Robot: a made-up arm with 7 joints. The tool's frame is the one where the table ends. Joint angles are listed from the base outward.
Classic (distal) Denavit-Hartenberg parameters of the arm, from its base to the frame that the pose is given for. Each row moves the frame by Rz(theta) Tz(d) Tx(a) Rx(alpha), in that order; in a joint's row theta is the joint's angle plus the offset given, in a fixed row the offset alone. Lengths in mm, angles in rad.
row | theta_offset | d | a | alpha
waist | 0 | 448 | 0 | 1.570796
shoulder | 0 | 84 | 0 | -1.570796
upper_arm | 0 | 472 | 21 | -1.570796
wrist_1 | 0 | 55 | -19 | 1.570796
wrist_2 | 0 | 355 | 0 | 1.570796
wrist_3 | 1.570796 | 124 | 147 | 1.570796
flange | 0 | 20 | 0 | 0
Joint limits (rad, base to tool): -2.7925..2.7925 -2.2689..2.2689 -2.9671..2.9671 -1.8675..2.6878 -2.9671..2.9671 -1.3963..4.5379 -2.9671..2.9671
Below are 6 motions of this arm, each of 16 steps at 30 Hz.
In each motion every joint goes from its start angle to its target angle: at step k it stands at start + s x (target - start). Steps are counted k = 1, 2, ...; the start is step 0. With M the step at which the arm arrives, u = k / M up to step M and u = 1 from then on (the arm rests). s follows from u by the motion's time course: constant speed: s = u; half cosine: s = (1 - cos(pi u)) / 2; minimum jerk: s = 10 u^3 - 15 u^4 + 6 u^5.
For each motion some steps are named. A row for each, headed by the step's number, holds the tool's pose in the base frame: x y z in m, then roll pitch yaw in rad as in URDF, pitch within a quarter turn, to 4 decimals.
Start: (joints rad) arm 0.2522 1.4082 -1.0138 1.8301 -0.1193 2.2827 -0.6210
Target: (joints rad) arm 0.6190 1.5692 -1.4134 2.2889 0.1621 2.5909 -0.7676
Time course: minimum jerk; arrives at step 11
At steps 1, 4, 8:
1: -0.4100 -0.5092 0.6614 -0.8286 -0.4760 2.5592
4: -0.3284 -0.5424 0.5920 -0.9829 -0.5347 2.7555
8: -0.1384 -0.5296 0.4356 -1.4455 -0.6309 -2.9593

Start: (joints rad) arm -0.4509 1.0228 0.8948 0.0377 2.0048 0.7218 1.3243
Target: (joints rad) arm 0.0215 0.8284 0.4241 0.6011 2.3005 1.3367 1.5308
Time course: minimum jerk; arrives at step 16
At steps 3, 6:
3: -0.6487 0.3786 1.0233 -1.7956 -0.4102 1.0117
6: -0.5853 0.3067 1.0878 -1.5066 -0.3217 0.9379

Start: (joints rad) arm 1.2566 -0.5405 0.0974 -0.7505 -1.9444 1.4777 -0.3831
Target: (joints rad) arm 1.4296 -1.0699 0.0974 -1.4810 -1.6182 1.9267 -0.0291
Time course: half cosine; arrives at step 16
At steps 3, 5, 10, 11, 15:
3: -0.0863 0.1211 1.1955 -0.1243 -0.2396 2.2381
5: -0.0823 0.1311 1.1597 -0.1808 -0.1883 2.3461
10: -0.0717 0.1594 1.0192 -0.3426 0.0325 2.6648
11: -0.0702 0.1636 0.9905 -0.3672 0.0800 2.7153
15: -0.0666 0.1724 0.9172 -0.4211 0.2044 2.8291

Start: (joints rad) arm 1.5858 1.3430 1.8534 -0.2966 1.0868 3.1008 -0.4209
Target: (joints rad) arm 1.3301 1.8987 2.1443 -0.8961 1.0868 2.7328 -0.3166
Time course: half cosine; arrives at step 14
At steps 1, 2, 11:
1: 0.0527 -0.6740 0.6157 0.1455 0.3406 1.4455
2: 0.0514 -0.6774 0.6048 0.1472 0.3129 1.4597
11: -0.0040 -0.6866 0.3796 -0.0242 -0.1953 1.7565

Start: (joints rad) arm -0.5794 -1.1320 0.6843 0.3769 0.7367 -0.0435 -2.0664
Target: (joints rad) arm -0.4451 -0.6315 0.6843 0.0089 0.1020 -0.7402 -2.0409
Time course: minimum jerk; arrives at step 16
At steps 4, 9, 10, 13, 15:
4: 0.8060 -0.4274 0.6840 2.0371 -0.8283 2.4910
9: 0.7070 -0.3684 0.9531 2.4377 -0.4596 2.3725
10: 0.6737 -0.3548 1.0020 2.5052 -0.3910 2.3438
13: 0.5919 -0.3278 1.0925 2.6236 -0.2616 2.2755
15: 0.5731 -0.3226 1.1091 2.6441 -0.2375 2.2599

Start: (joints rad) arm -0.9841 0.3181 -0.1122 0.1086 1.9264 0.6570 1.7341
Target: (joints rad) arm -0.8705 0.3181 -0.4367 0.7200 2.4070 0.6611 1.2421
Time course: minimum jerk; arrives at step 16
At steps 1, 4, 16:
1: -0.1227 0.0449 1.4021 -0.9661 -0.0726 -0.6401
4: -0.1081 0.0142 1.4003 -0.9350 -0.0591 -0.6403
16: -0.0250 -0.2460 1.3012 -0.5249 0.0180 -0.6727

